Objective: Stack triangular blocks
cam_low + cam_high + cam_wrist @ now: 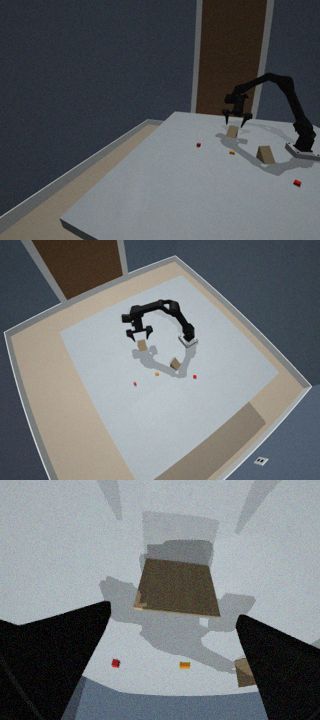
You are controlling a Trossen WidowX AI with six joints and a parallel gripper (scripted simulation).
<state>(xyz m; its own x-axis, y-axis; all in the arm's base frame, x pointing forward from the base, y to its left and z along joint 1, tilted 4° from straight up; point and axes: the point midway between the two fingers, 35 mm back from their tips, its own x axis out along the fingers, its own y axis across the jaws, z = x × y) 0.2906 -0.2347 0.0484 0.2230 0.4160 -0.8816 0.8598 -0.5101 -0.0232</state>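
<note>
Right now my gripper tip is 1 cm to the right of the tan triangular block and 4 cm above it. Round my gripper tip: small orange cube 8 cm ahead, 26 cm to the left, 5 cm below.
</note>
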